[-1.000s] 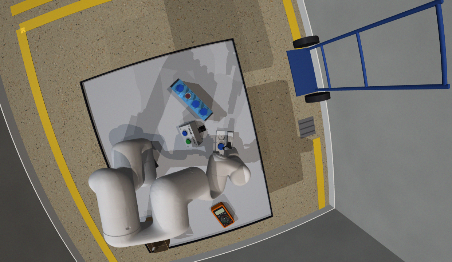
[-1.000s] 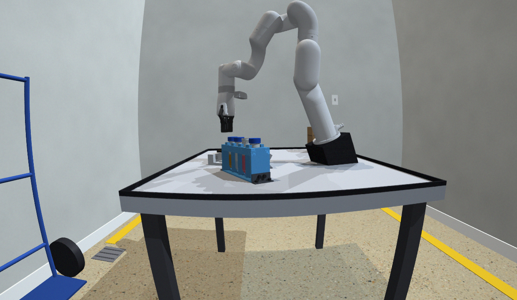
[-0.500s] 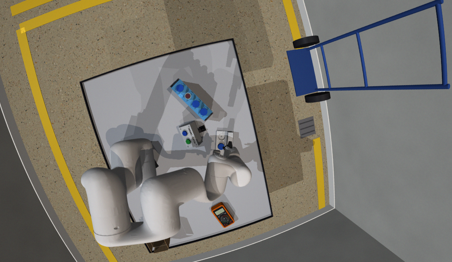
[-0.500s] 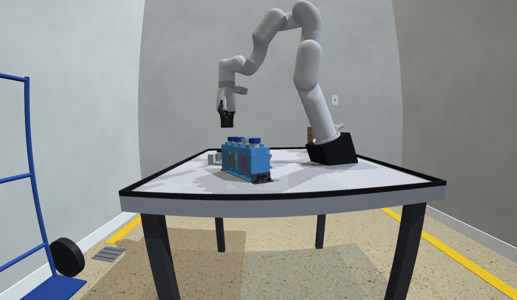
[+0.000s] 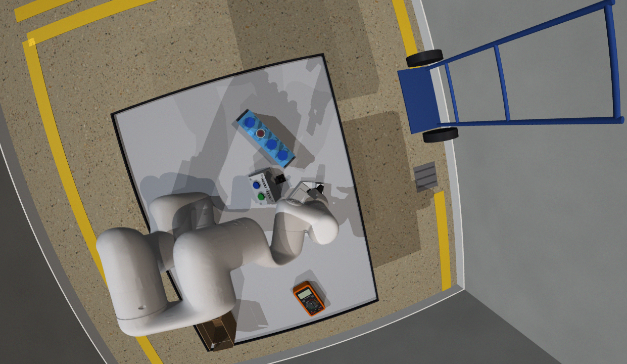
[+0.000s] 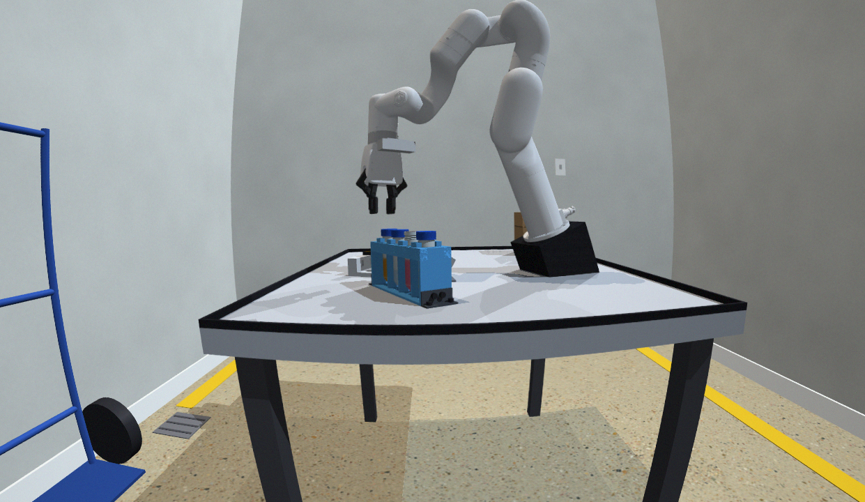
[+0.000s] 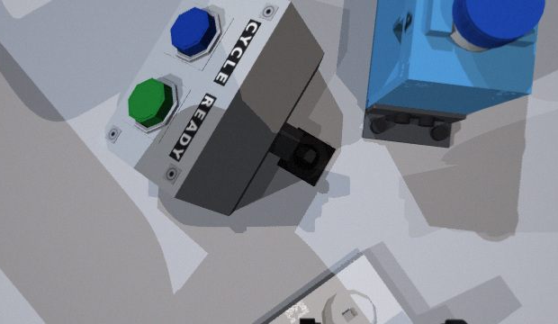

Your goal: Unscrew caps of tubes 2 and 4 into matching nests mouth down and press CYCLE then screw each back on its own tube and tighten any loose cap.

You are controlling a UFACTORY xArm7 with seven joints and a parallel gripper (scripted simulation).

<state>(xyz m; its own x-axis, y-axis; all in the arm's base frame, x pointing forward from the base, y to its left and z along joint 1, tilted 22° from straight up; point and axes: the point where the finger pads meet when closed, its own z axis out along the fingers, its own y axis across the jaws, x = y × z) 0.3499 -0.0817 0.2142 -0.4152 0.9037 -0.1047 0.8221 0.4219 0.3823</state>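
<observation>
The threaded tube neck is 15 cm to the left of my hand and 6 cm below it. Round my hand: key housing (12 cm behind, 7 cm to the left, 12 cm below); blue cycle key (13 cm behind, 9 cm to the left, 11 cm below); green ready key (14 cm behind, 5 cm to the left, 11 cm below).
</observation>
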